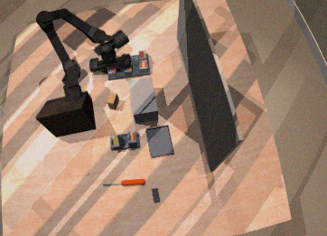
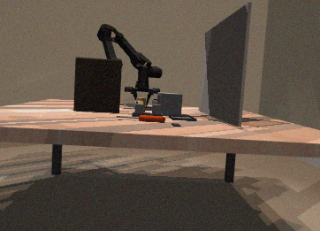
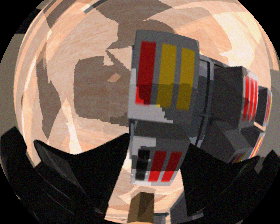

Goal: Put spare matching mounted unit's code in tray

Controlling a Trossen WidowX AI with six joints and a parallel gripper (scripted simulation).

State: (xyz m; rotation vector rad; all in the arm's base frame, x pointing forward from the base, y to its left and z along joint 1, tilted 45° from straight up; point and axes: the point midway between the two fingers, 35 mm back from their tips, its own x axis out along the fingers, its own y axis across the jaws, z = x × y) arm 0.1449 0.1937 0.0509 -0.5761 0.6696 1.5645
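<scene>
The flat dark tray is 18 cm ahead of my gripper tip, 36 cm to the right of it and 1 cm below it. From my gripper tip the other things lie so: grey box-shaped unit 13 cm ahead, 17 cm to the right, 3 cm above; then holder 4 cm ahead, 34 cm to the right, 1 cm below; then tan block 16 cm to the right, 2 cm above.
</scene>
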